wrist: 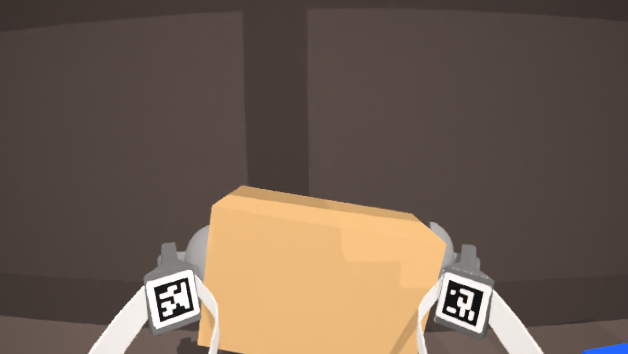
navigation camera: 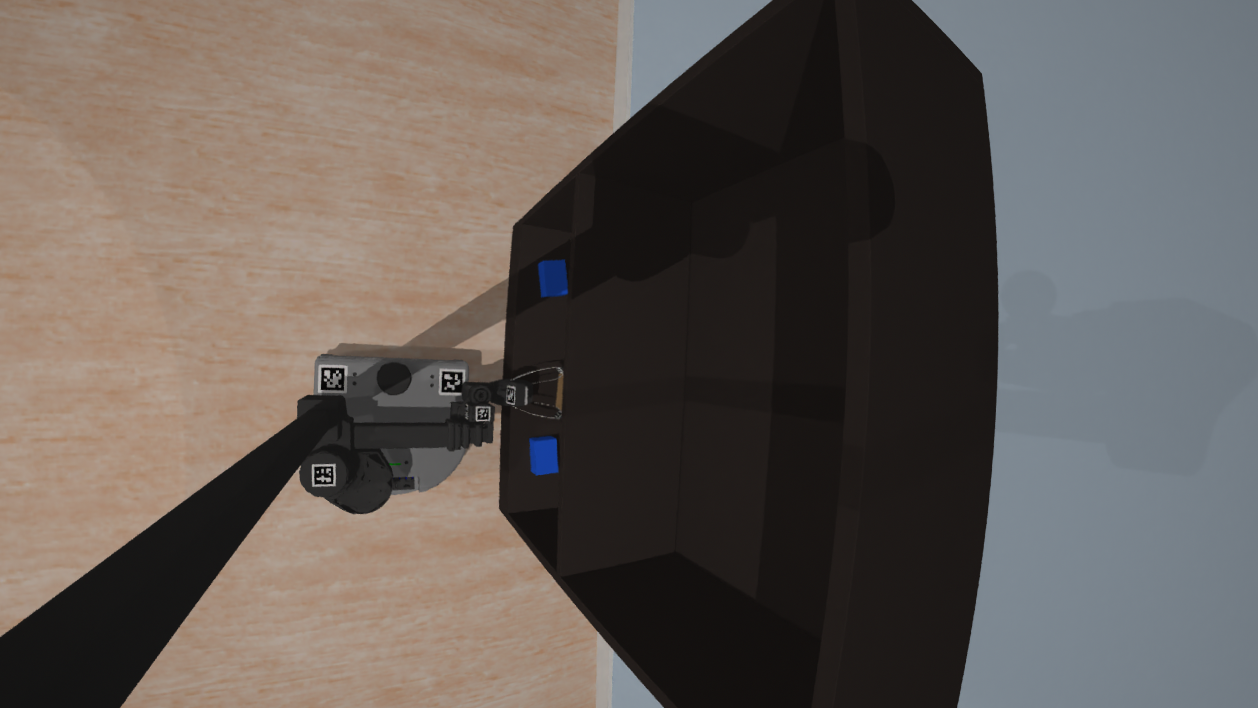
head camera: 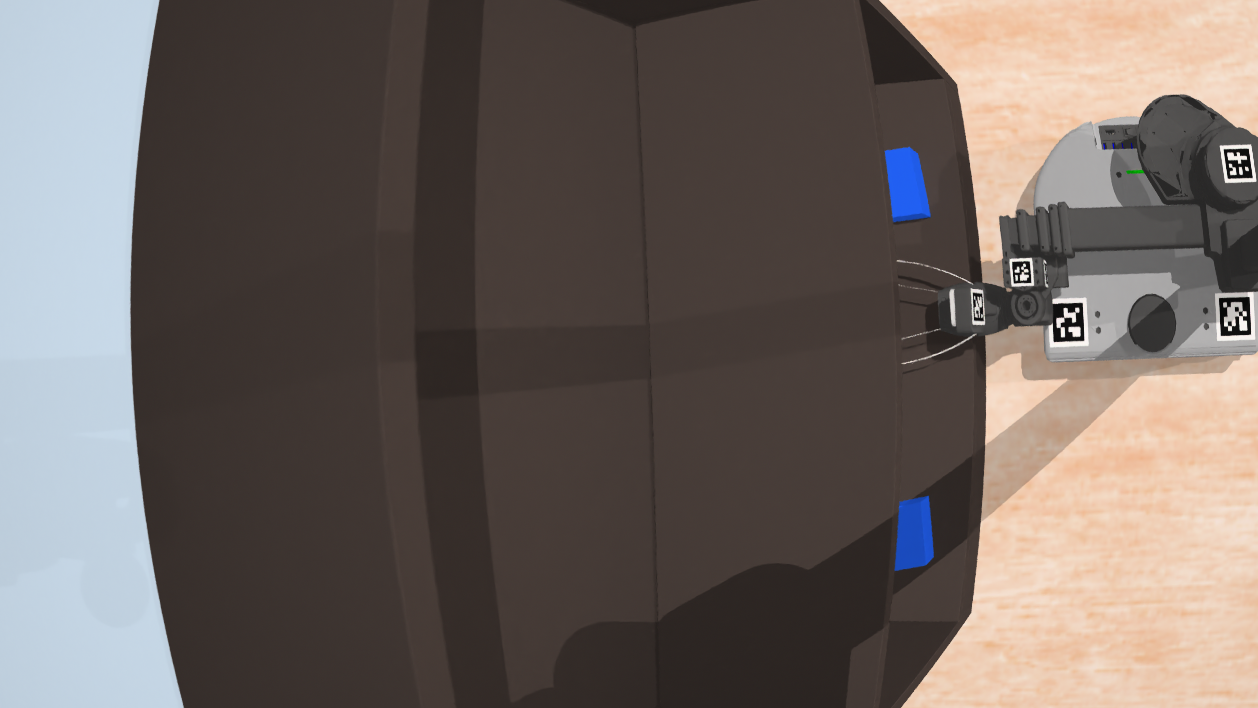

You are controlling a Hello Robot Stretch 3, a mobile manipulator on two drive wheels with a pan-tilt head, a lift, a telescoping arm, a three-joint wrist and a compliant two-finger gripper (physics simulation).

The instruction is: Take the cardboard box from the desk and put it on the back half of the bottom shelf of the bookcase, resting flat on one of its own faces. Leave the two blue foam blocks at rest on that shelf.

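Frame: origin at the robot's base, x right, y ahead, z up, level; metres.
Where they show: gripper, between the fingertips: (wrist: 318, 251); robot's base, origin of its link: (navigation camera: 393, 376) (head camera: 1148, 320).
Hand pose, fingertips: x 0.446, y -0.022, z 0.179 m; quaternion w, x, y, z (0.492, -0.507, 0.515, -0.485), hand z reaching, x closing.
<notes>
Things, the pixels of their top centre, and the offset from my fingertips. Level surfaces: height alone.
- bottom shelf, height of its surface: dz -0.079 m
- tan box, centre of its top: (wrist: 316, 191) dx -0.024, dy +0.000, dz +0.038 m
- blue foam block, centre of its top: (head camera: 896, 182) (navigation camera: 546, 457) dx -0.072, dy -0.169, dz -0.034 m
- wooden floor, height of its surface: dz -0.178 m
My gripper (navigation camera: 558, 392) (wrist: 318, 251) reaches in over the bottom shelf (head camera: 934, 422) (navigation camera: 537, 330) (wrist: 40, 337) and is shut on the cardboard box. The tan box (wrist: 310, 295) sits between both fingertips, its top edge slanting slightly in the wrist view; a thin strip of the box (navigation camera: 559, 384) shows in the navigation view. In the head view the fingertips and box are hidden under the board above. Whether the box touches the shelf cannot be told. One blue foam block (head camera: 906, 184) (navigation camera: 544, 455) (wrist: 609, 349) lies on one side of the gripper, the other block (head camera: 913, 533) (navigation camera: 552, 278) farther off on the other side.
The dark bookcase (head camera: 757, 264) (navigation camera: 924, 352) rises over the bottom shelf, with higher boards and side walls around the opening. Its back panel (wrist: 125, 150) stands beyond the box. The robot's base (head camera: 1082, 189) (navigation camera: 431, 466) is on the wooden floor (head camera: 1118, 598) (navigation camera: 176, 220) outside the front edge.
</notes>
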